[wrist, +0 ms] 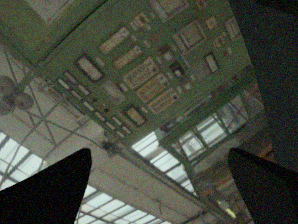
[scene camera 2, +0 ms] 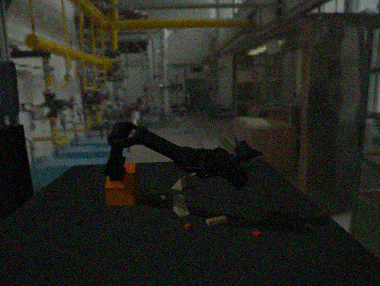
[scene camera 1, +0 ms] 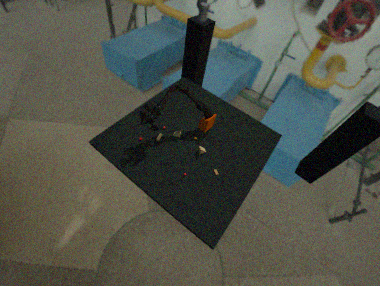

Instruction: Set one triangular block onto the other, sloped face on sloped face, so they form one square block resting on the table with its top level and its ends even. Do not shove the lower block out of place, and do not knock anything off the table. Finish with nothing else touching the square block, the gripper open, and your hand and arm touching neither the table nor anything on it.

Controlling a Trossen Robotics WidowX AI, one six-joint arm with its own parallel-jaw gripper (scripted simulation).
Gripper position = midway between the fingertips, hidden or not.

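Observation:
Gripper [scene camera 2: 257, 160] and again [wrist: 162, 156]: open, holding nothing.

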